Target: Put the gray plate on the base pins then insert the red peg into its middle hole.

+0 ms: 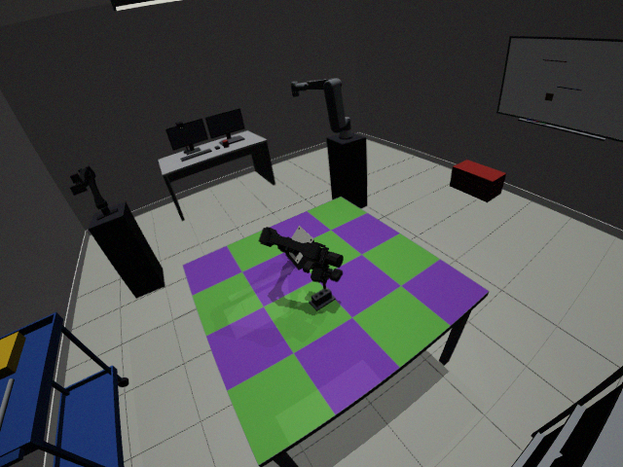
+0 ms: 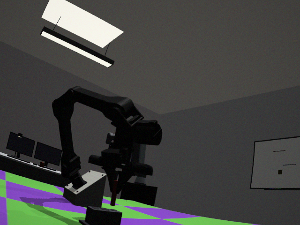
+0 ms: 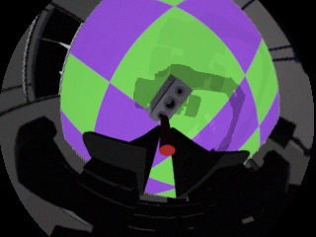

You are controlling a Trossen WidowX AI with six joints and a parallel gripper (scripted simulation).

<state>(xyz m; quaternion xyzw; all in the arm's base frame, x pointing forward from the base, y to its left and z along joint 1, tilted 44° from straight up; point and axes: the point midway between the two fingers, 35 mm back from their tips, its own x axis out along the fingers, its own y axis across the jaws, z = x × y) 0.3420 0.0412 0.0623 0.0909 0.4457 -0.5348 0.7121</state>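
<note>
Right now my gripper tip is 7 cm above the gray plate, 3 cm to the left of it and 1 cm short of it. Also, from my gripper tip: dark base 10 cm below, 3 cm to the right, 1 cm ahead; red peg right at my gripper tip.
</note>
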